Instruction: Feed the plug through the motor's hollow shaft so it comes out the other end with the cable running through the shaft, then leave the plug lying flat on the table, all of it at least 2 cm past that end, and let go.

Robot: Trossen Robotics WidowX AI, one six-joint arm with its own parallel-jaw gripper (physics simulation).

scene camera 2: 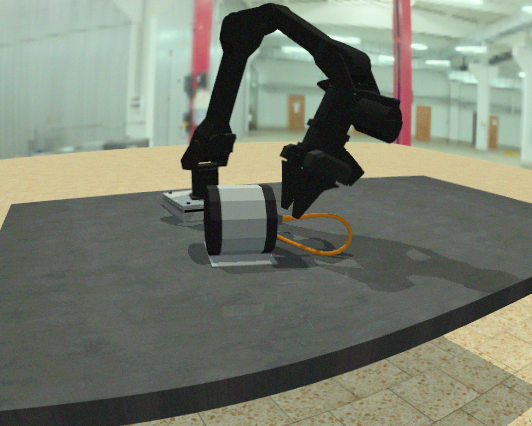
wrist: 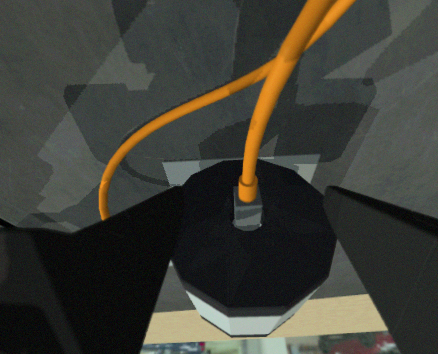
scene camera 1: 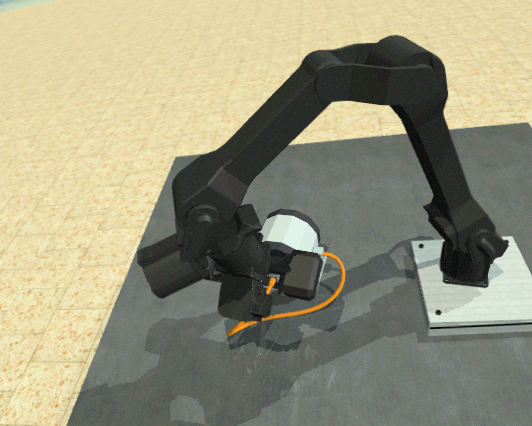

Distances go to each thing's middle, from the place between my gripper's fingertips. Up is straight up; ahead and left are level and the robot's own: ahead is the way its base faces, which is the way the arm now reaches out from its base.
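So you can picture it, the grey plug (wrist: 247, 215) is 10 mm below my hand and 30 mm to the right of it.
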